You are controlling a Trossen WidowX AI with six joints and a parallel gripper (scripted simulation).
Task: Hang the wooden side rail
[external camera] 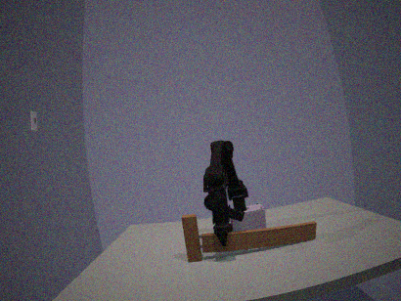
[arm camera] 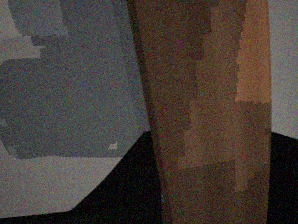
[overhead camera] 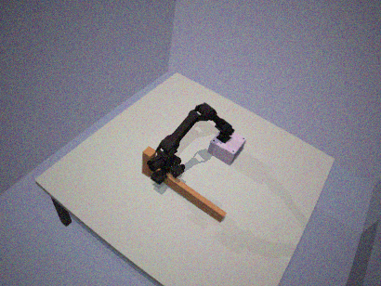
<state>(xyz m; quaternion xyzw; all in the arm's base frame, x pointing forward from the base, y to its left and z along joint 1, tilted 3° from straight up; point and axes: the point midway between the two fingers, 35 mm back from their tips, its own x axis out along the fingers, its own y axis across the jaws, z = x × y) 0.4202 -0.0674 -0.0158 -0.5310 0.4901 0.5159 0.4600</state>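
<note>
Right now my gripper tip is 110 mm to the left of the headboard post, 40 mm below it and 10 mm short of it.
</note>
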